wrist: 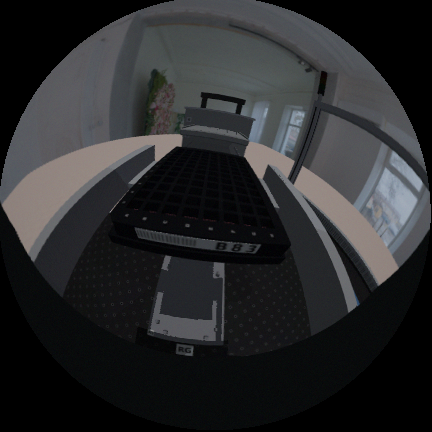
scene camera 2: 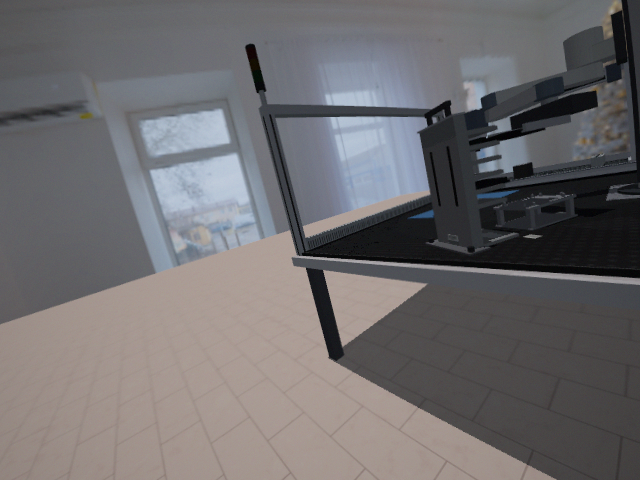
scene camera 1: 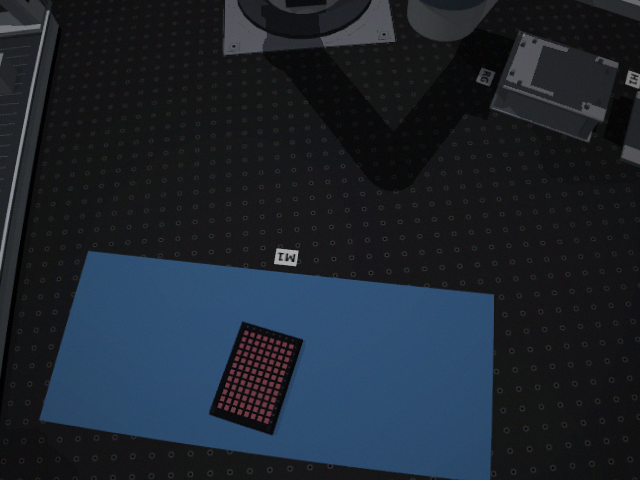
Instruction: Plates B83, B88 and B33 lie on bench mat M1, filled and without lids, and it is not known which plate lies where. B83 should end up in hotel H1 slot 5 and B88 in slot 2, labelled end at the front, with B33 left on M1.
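Frame: origin at the arm's base, x up, y left, z back, level; metres.
Seen in the pictures: gripper, between the fingertips: [wrist: 209,160] [scene camera 2: 505,133].
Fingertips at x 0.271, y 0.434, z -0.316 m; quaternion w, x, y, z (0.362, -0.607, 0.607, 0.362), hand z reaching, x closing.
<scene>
A point is followed by its place in that frame.
My gripper [scene camera 2: 528,125] [wrist: 209,160] @[x 0.270, y 0.434, z -0.316 m] is shut on plate B83 [scene camera 2: 504,135] @[x 0.263, y 0.487, z -0.305 m] [wrist: 202,192] @[x 0.270, y 0.388, z -0.292 m], a black, level plate whose labelled end faces the wrist camera. Hotel H1 [scene camera 2: 450,180] @[x 0.186, y 0.630, z -0.391 m] [wrist: 217,119] @[x 0.307, y 0.592, z -0.399 m] stands beyond the plate's far end. In scene camera 2 that end overlaps the upper shelves; how deep it reaches and which slot it is level with are hard to tell. Another black plate [scene camera 2: 490,183] @[x 0.156, y 0.549, z -0.332 m] shows low in the hotel, its label unreadable. A black plate with red wells [scene camera 1: 256,378] @[x 0.024, y -0.100, z -0.700 m] lies on blue mat M1 [scene camera 1: 392,372]; its label is unreadable.
The regrip stand RG [scene camera 1: 524,59] @[x 0.073, y 0.331, z -0.254 m] [scene camera 2: 532,219] @[x 0.040, y 0.468, z -0.271 m] [wrist: 182,327] @[x 0.073, y 0.333, z -0.255 m] stands in front of the hotel, below the held plate. A frame post [scene camera 2: 283,180] @[x 0.317, y 0.720, z -1.004 m] rises at the table corner. The robot's base plate [scene camera 1: 242,45] @[x 0.013, y -0.115, z -0.129 m] is at the top of scene camera 1.
</scene>
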